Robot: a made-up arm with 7 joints.
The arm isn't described. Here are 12 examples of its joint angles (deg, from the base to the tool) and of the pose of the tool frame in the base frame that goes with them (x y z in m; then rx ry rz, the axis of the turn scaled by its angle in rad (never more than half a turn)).
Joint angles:
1: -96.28 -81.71 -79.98 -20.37 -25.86 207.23 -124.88
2: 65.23 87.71 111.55 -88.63 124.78 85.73 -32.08
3: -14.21 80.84 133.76 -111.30 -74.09 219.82 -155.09
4: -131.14 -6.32 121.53 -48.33 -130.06 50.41 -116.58
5: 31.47 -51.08 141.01 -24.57 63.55 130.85 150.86
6: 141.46 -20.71 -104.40 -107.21 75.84 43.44 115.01
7: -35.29 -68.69 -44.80 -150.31 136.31 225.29 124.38
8: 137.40 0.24 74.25 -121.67 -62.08 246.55 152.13
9: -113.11 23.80 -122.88 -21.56 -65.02 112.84 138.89
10: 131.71 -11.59 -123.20 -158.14 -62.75 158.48 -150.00
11: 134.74 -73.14 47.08 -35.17 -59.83 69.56 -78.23
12: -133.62 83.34 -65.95 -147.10 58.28 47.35 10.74
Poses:
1: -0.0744 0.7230 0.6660 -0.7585 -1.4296 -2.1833
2: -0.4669 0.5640 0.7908 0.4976 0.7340 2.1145
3: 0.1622 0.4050 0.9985 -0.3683 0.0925 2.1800
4: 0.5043 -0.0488 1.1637 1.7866 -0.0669 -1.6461
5: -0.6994 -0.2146 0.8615 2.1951 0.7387 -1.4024
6: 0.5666 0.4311 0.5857 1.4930 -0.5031 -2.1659
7: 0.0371 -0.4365 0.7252 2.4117 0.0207 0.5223
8: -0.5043 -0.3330 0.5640 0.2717 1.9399 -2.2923
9: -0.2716 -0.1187 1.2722 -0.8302 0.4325 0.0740
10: 0.4126 0.1552 0.2143 -0.9936 2.9106 -0.2738
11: 0.2480 -0.6295 0.9848 0.0721 -1.3685 -2.4021
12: -0.1962 0.4630 0.2485 1.6174 0.8352 -0.1149
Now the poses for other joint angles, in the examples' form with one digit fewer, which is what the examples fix.
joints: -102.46 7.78 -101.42 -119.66 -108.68 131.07 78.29
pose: -0.633 0.242 0.531 -0.320 -1.801 -1.583
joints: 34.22 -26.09 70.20 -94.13 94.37 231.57 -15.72
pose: -0.243 0.532 0.866 -1.291 0.132 -0.920
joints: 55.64 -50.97 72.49 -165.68 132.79 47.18 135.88
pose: -0.152 0.478 0.387 1.308 -0.689 -0.992
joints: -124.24 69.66 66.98 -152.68 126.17 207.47 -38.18
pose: 0.392 -0.114 0.246 -0.619 2.375 0.672
